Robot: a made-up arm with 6 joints.
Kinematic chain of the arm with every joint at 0, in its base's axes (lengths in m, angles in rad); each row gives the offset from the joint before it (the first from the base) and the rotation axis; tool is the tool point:
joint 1: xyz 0 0 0.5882 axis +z
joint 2: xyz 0.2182 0 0 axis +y
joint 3: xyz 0 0 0.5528 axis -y
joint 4: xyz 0 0 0.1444 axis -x
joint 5: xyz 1.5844 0 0 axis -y
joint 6: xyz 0.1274 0 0 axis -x
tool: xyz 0 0 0
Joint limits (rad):
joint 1: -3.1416..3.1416
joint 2: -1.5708..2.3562
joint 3: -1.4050..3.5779
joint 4: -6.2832..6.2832
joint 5: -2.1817..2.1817
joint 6: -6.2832..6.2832
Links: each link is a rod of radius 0.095 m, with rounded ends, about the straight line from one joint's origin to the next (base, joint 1, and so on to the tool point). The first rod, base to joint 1, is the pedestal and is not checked.
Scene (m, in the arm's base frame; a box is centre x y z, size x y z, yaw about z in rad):
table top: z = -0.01
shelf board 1: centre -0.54 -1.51 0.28 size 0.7 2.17 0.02 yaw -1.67
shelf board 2: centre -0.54 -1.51 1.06 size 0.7 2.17 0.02 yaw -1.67
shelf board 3: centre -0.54 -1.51 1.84 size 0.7 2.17 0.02 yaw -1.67
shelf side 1: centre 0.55 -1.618 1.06 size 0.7 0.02 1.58 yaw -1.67
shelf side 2: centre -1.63 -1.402 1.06 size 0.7 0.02 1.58 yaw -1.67
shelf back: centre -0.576 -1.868 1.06 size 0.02 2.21 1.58 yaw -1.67
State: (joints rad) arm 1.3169 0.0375 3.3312 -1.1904 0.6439 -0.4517
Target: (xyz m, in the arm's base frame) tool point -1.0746 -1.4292 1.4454
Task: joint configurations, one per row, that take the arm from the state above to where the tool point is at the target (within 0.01 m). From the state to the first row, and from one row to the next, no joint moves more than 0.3 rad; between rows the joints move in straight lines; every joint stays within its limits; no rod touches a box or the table.
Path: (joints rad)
1: 1.0828 0.0380 3.4134 -1.2031 0.5828 -0.4592
2: 0.8487 0.0384 3.4957 -1.2159 0.5217 -0.4667
3: 0.6147 0.0389 3.5779 -1.2286 0.4606 -0.4743
4: 0.6077 0.1881 3.3786 -1.1967 0.5140 -0.4630
5: 0.6007 0.3373 3.1793 -1.1648 0.5675 -0.4517
6: 0.6765 0.0826 2.9129 -1.1715 0.5107 -0.4517
7: 0.7524 -0.1721 2.6466 -1.1782 0.4538 -0.4517
8: 0.8282 -0.4267 2.3803 -1.1850 0.3970 -0.4517
9: 0.9040 -0.6814 2.1139 -1.1917 0.3402 -0.4517

